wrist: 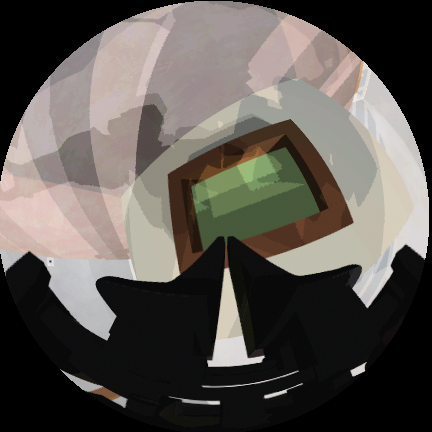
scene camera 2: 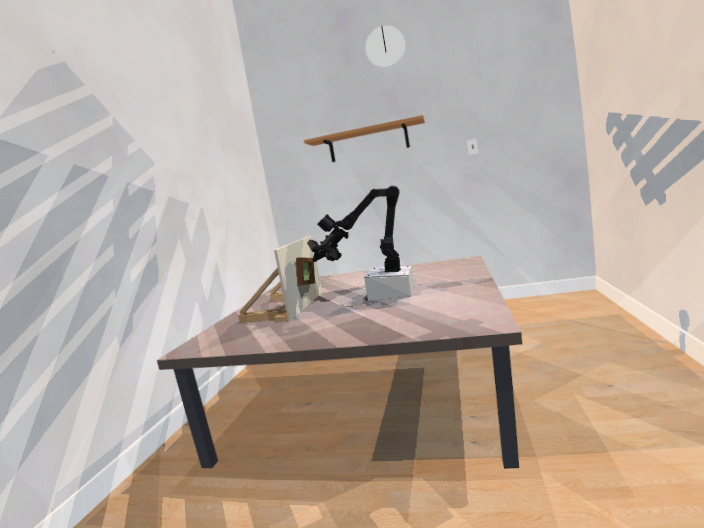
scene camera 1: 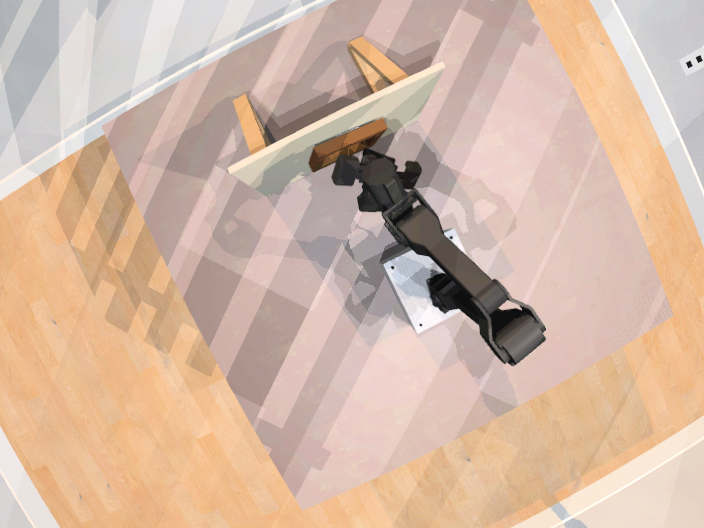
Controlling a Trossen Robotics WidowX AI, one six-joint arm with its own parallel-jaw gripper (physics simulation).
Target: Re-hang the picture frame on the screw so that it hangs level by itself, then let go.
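Seen in the pictures: gripper, fingertip midpoint: (wrist: pixel 224 241) (scene camera 2: pixel 313 261) (scene camera 1: pixel 365 150); arm's base at its link origin: (scene camera 2: pixel 393 270) (scene camera 1: pixel 441 287).
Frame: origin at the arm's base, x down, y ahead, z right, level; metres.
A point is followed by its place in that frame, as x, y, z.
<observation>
A brown picture frame (scene camera 1: pixel 347 144) @(-0.127, 0.377, -0.125) (scene camera 2: pixel 305 270) @(-0.062, 0.405, -0.105) (wrist: pixel 331 189) @(-0.106, 0.367, -0.190) with a green picture sits against the front of a cream upright board (scene camera 1: pixel 402 100) @(-0.128, 0.434, 0.017) (scene camera 2: pixel 289 285) @(-0.039, 0.382, -0.306) (wrist: pixel 354 250) @(-0.176, 0.398, -0.207). The screw is hidden. My gripper (scene camera 1: pixel 356 158) @(-0.100, 0.361, -0.089) (scene camera 2: pixel 314 246) (wrist: pixel 224 241) @(-0.100, 0.361, -0.089) is right at the frame's face. In the wrist view the fingertips nearly meet over the frame's near rail, with only a thin gap and nothing between them. The frame looks skewed in the wrist view; I cannot tell whether it hangs level.
Two wooden braces (scene camera 1: pixel 250 123) @(-0.042, 0.523, -0.323) (scene camera 1: pixel 375 62) @(-0.045, 0.572, 0.008) prop the board from behind. The arm's white base block (scene camera 1: pixel 404 275) @(-0.007, 0.060, -0.081) (scene camera 2: pixel 388 284) @(0.039, -0.002, -0.107) stands mid-table. The table edge (scene camera 2: pixel 339 352) @(0.121, 0.016, -0.661) is in front; a wall shelf (scene camera 2: pixel 364 130) hangs high behind.
</observation>
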